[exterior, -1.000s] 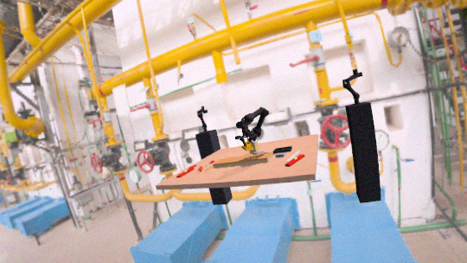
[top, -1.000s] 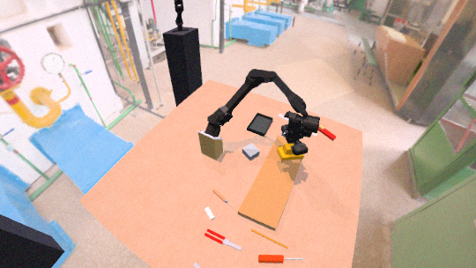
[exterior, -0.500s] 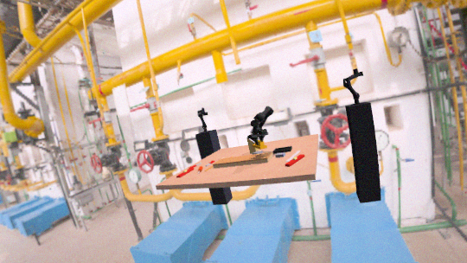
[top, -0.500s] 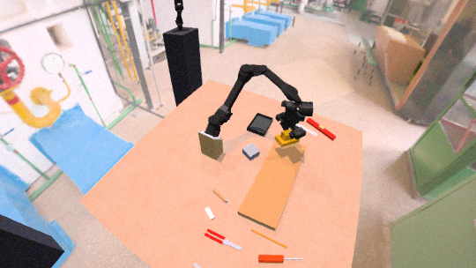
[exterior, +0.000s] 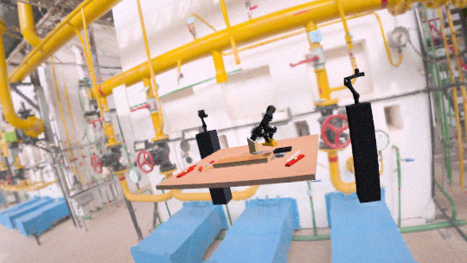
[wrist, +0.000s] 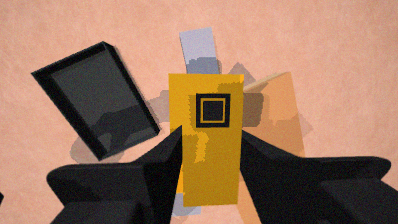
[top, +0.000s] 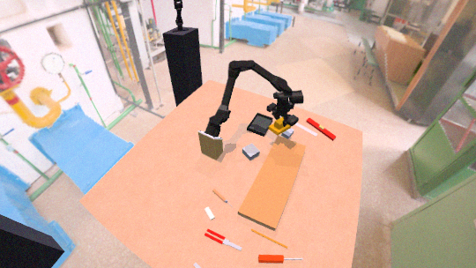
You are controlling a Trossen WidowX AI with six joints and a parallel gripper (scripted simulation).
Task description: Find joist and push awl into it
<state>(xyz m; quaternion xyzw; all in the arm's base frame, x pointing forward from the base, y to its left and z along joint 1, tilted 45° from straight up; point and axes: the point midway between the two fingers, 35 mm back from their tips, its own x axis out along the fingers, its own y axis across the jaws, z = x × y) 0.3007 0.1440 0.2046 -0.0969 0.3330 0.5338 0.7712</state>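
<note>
The dark tray is 140 mm behind my gripper tip, 110 mm below it and 70 mm to the left of it. Also, from my gripper tip: white strip (190 mm to the left, 120 mm below, 90 mm ahead); then yellow stud finder (20 mm above, 10 mm to the left); then awl (490 mm to the right, 120 mm below, 110 mm behind).
</note>
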